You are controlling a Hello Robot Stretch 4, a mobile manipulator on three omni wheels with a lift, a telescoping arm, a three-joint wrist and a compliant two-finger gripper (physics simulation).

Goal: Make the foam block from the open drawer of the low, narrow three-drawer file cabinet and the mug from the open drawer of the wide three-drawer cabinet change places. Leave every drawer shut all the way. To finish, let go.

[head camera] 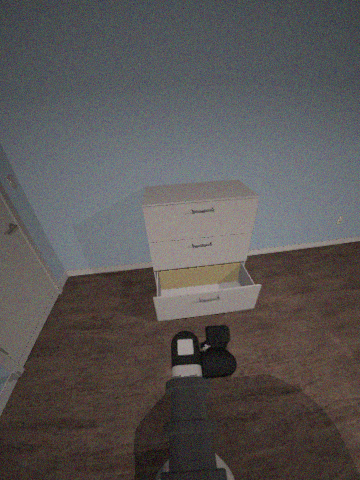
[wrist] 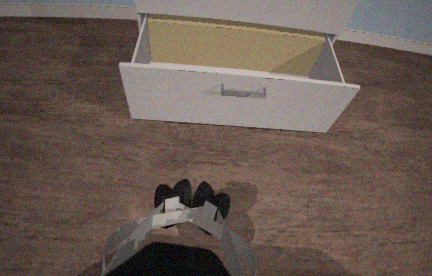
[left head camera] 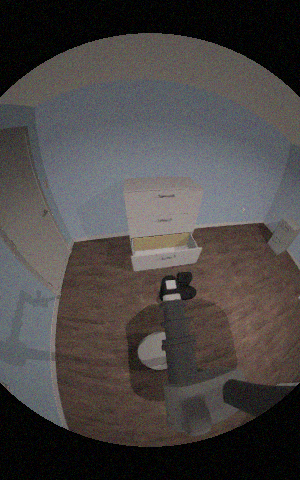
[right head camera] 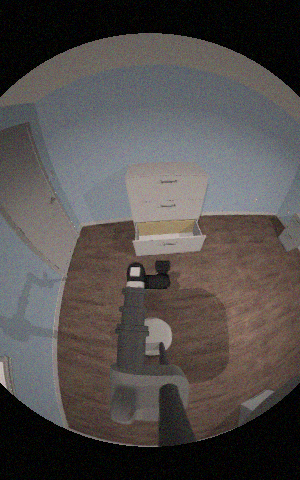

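The wide three-drawer cabinet [head camera: 200, 220] [left head camera: 162, 207] [right head camera: 167, 192] stands against the blue wall. Its bottom drawer [head camera: 207, 302] [left head camera: 166, 260] [right head camera: 169, 245] [wrist: 235, 102] is open; the two above are shut. The mug does not show; the drawer front hides part of the drawer's floor. A low, narrow cabinet [left head camera: 284, 237] [right head camera: 291, 236] stands far right; its drawers are too small to judge. The foam block does not show. My gripper [wrist: 193, 196] is in front of the open drawer, above the floor, its fingertips close together with nothing between them.
My telescoping arm [head camera: 190, 425] [left head camera: 179, 335] [right head camera: 132, 340] reaches toward the wide cabinet. A door [head camera: 17, 280] [left head camera: 25, 200] [right head camera: 30, 195] is in the wall at left. Part of a pale box-like thing [right head camera: 257, 404] shows at the lower right of the right head view.
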